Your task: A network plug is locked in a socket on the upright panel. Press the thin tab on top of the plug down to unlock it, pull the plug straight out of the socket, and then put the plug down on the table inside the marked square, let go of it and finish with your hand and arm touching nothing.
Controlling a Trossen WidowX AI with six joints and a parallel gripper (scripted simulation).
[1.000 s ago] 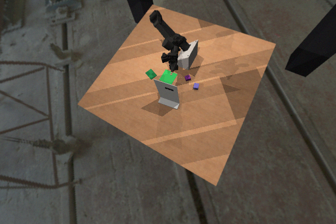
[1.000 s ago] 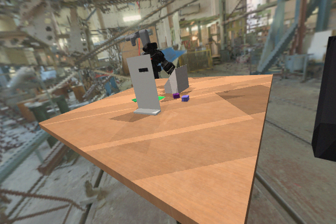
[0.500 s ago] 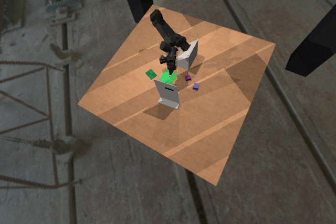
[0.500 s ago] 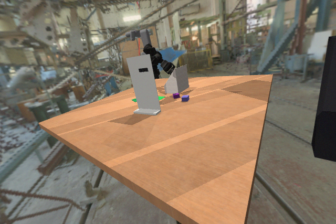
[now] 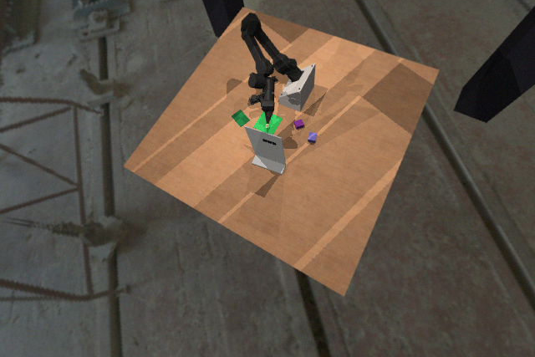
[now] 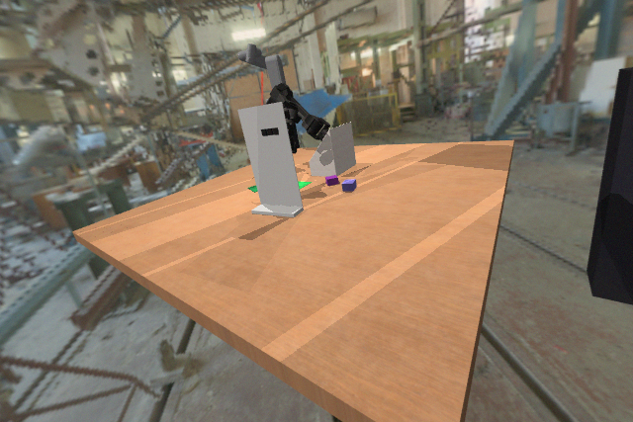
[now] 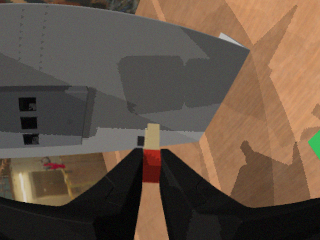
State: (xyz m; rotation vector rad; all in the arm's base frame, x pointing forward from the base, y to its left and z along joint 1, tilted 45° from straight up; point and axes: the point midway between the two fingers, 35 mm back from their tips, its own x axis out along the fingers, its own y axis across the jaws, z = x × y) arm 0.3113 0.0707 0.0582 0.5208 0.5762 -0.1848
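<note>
My gripper tip is now 80 mm past the green marked square, 70 mm to the left of it and 180 mm above it. The rest, counted from my gripper tip: network plug (10 mm ahead); then grey panel (110 mm ahead, 70 mm to the left, 30 mm below).
</note>
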